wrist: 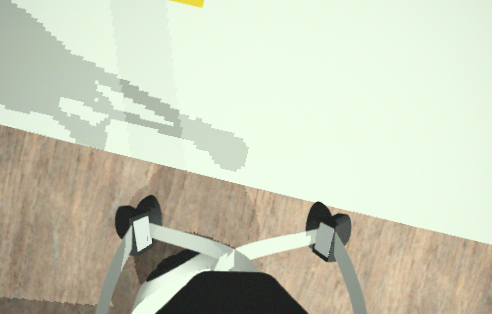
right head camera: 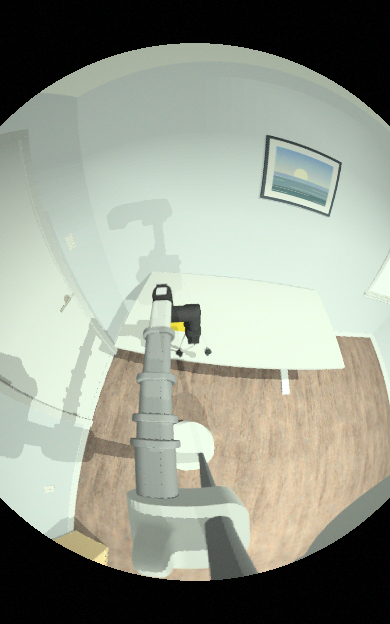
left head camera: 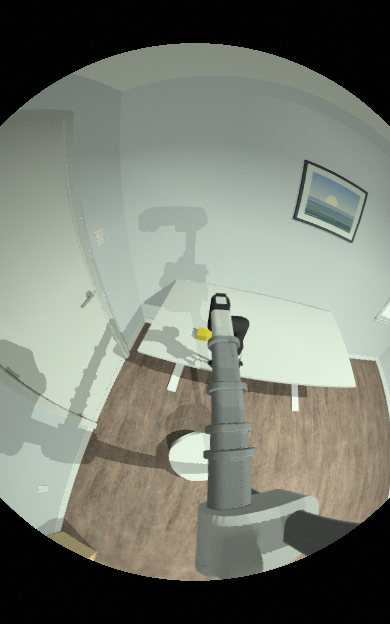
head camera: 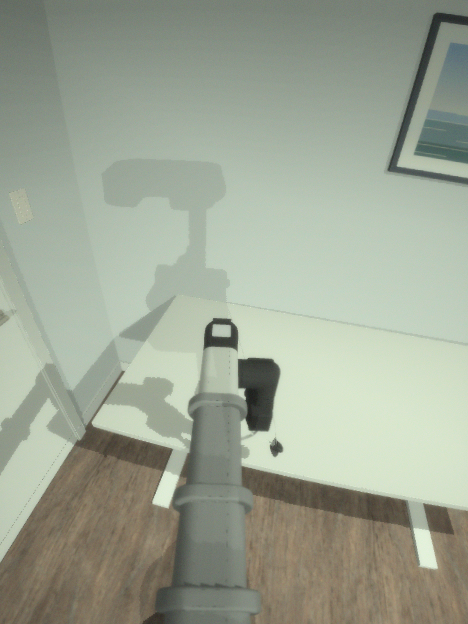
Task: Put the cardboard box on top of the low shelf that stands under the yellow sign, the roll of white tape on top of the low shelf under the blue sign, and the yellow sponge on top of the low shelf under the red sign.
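Pixels of known places: gripper, fingertip midpoint: (wrist: pixel 234 218) (right head camera: pixel 193 354) (head camera: pixel 249 451); robot's base, link origin: (right head camera: pixel 187 444) (left head camera: pixel 195 454).
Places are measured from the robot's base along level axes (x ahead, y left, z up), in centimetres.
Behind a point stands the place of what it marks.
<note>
The yellow sponge (left head camera: pixel 203 334) {x 69.9, y 1.0, z 73.7 cm} (right head camera: pixel 177 326) {x 68.6, y -0.6, z 73.3 cm} lies on the white table (head camera: pixel 352 403) {x 70.3, y -47.4, z 69.2 cm} (left head camera: pixel 300 345) {x 65.2, y -66.9, z 69.2 cm} (right head camera: pixel 270 330) {x 63.7, y -59.0, z 69.2 cm} (wrist: pixel 375 100) {x 58.4, y -24.2, z 69.2 cm}, partly covered by my arm and wrist in the head side views. Its edge (wrist: pixel 189 2) {x 68.0, y -3.2, z 69.9 cm} shows at the top of the wrist view. In the head camera view it is hidden. My gripper (right head camera: pixel 194 352) {x 47.1, y -8.8, z 79.1 cm} (wrist: pixel 234 218) {x 47.1, y -8.8, z 79.1 cm} is open and empty, over the table's front edge, nearer the front than the sponge. A tan wooden corner of a low shelf (left head camera: pixel 72 546) (right head camera: pixel 82 546) shows at the bottom left; no sign shows. The cardboard box and white tape do not show.
A wall with a framed picture (left head camera: pixel 330 202) {x 113.0, y -80.2, z 158.6 cm} (right head camera: pixel 301 175) {x 112.8, y -81.3, z 159.4 cm} stands behind the table. A door (left head camera: pixel 35 260) {x 60.6, y 83.0, z 130.0 cm} is at the left. The table's white feet (head camera: pixel 169 478) (head camera: pixel 422 536) rest on the wooden floor. My round white base (left head camera: pixel 190 457) {x -0.9, y 4.7, z 18.7 cm} (right head camera: pixel 195 442) {x 2.3, y -6.8, z 18.7 cm} is below the arm.
</note>
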